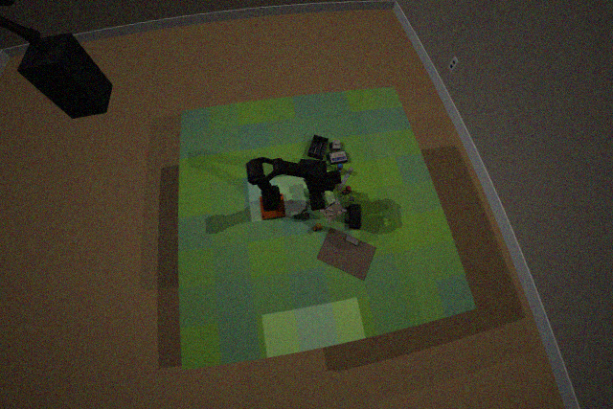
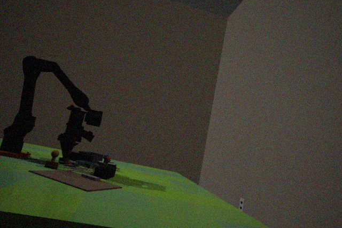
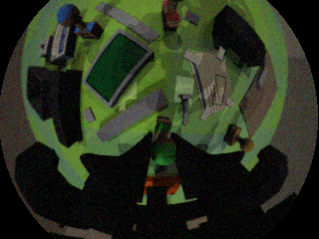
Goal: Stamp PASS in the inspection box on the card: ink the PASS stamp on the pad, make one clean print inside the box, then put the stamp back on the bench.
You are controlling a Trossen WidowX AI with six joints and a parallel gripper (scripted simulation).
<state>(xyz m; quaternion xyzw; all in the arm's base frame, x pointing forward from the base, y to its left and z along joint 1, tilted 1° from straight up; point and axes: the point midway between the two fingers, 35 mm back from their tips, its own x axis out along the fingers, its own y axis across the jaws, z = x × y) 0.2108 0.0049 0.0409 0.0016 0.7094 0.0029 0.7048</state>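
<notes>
Now: gripper tip 150 mm short of the blue-knobbed stamp and 120 mm to the right of it. Round my gripper tip: grey strip 180 mm ahead, 70 mm to the left, 20 mm below; red-knobbed stamp 170 mm ahead; tan-knobbed stamp 150 mm to the right, 10 mm behind.
</notes>
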